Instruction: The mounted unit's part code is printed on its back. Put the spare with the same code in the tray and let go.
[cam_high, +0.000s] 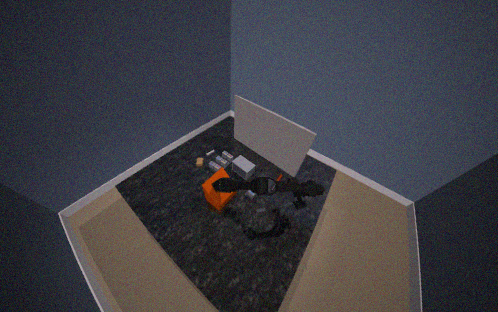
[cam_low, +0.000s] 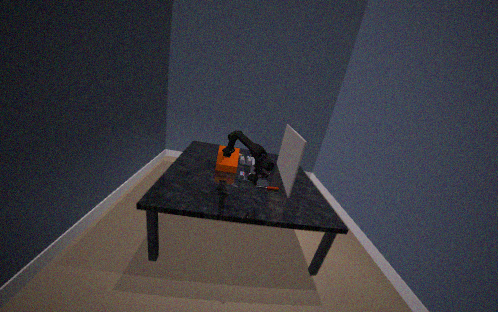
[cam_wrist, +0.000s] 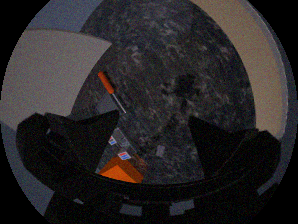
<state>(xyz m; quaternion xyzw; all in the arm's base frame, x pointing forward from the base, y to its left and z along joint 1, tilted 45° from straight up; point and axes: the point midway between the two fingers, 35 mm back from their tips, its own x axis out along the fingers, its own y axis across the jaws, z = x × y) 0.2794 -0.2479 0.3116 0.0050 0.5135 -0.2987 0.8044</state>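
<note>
The light grey mounted unit lies 43 cm to the left of my gripper tip and 8 cm below it. Round my gripper tip: white upright panel: 25 cm ahead, 43 cm to the left, 10 cm above; then tan block: 20 cm behind, 73 cm to the left, 11 cm below.
</note>
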